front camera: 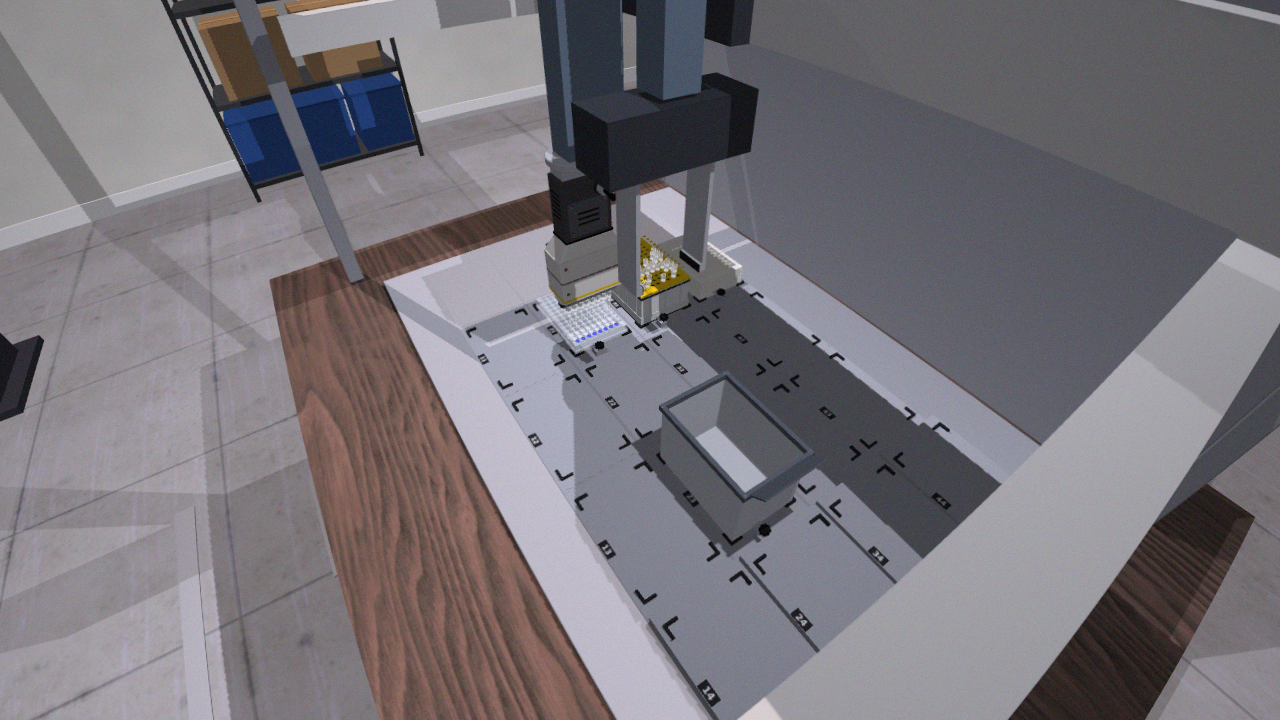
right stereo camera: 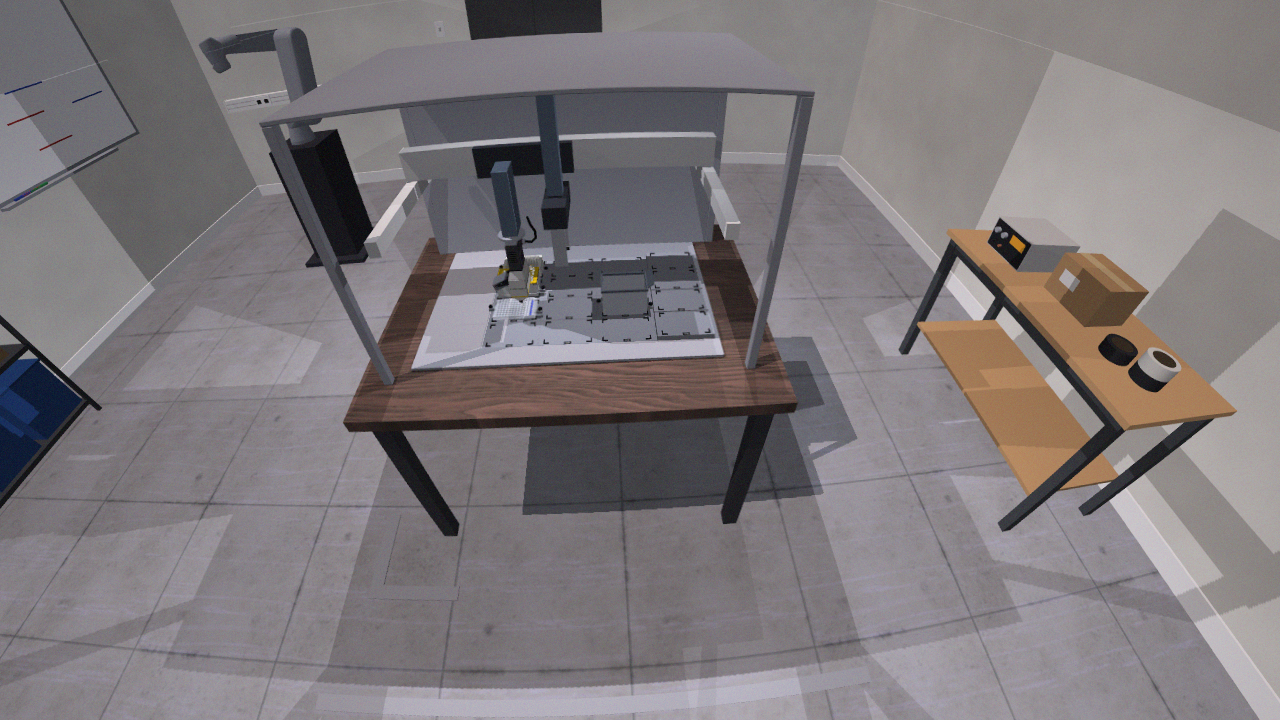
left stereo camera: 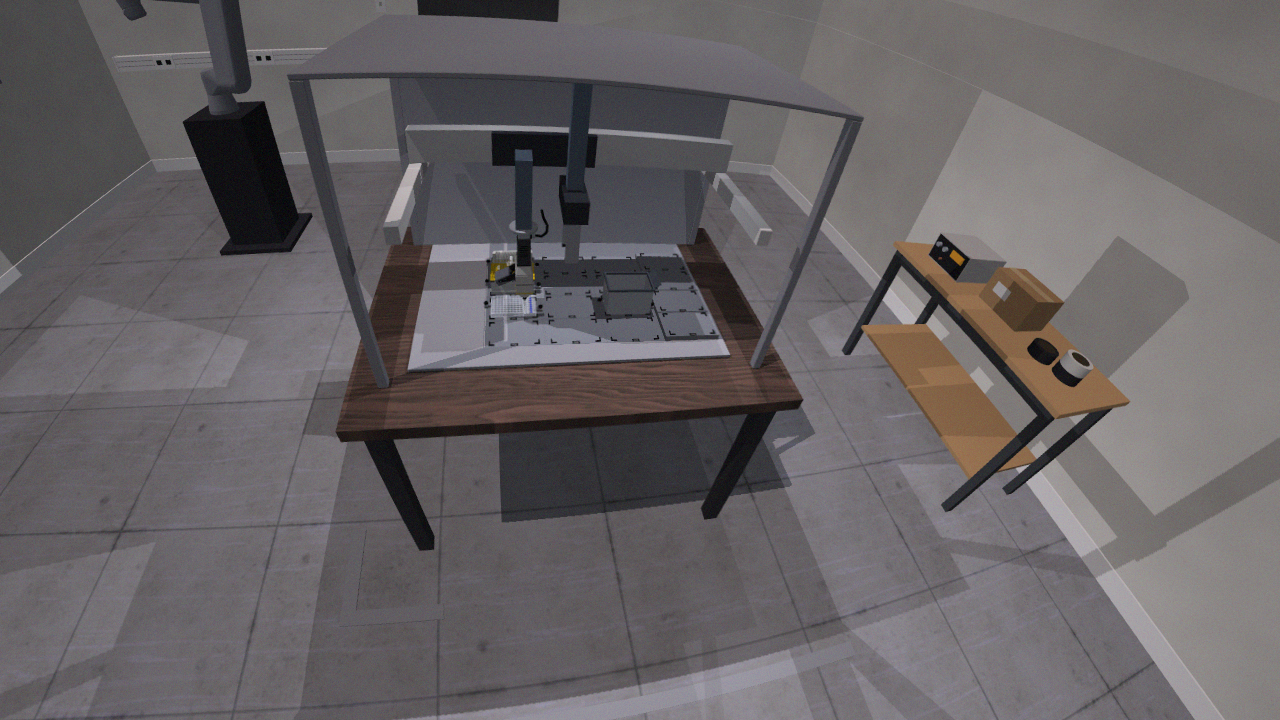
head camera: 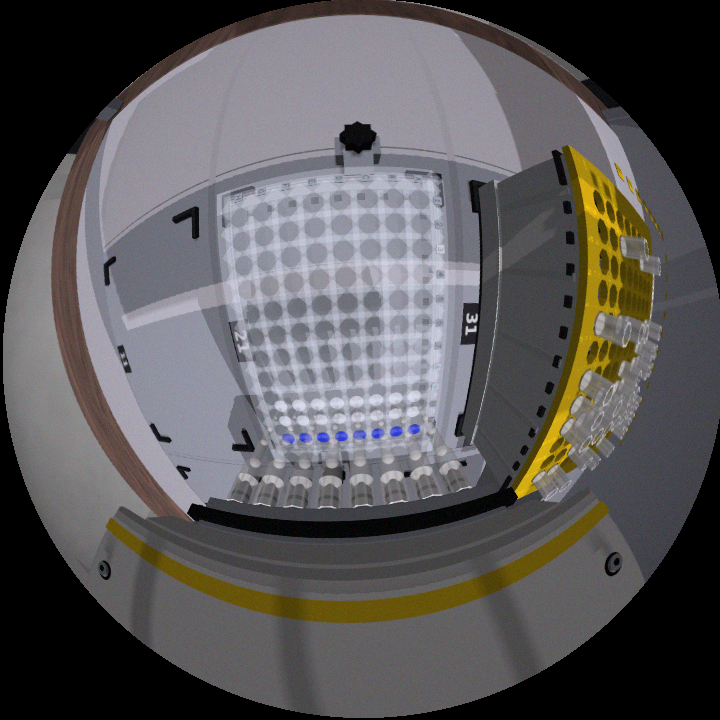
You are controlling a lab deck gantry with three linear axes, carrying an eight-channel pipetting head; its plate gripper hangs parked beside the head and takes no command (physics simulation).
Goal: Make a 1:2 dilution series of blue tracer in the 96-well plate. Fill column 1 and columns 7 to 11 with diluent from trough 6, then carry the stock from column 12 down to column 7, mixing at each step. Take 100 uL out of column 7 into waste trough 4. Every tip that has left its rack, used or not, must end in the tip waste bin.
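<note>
The 96-well plate [front camera: 586, 320] [head camera: 335, 288] [left stereo camera: 512, 306] lies flat on the deck. One end column holds blue liquid; the two columns beside it look bright white. The pipetting head [front camera: 581, 268] stands over the plate's far part in the front view. Its row of channels [head camera: 345, 480] shows at the plate's blue end in the head view; faint clear tips seem to reach over the wells. The yellow tip rack [front camera: 660, 284] [head camera: 591, 282] has some tips and many empty holes. The grey tip waste bin [front camera: 756, 501] stands mid-deck. The parked gripper [front camera: 666, 289] is open, its fingers apart. Trough numbers are unreadable.
A cream container [front camera: 723, 273], partly hidden, stands behind the tip rack in the front view. Black knobs [front camera: 598, 345] [head camera: 357, 137] sit beside the plate. Frame posts [left stereo camera: 335, 232] [right stereo camera: 776, 232] rise from the wooden table [left stereo camera: 572, 394]. A side bench [right stereo camera: 1083, 331] carries boxes.
</note>
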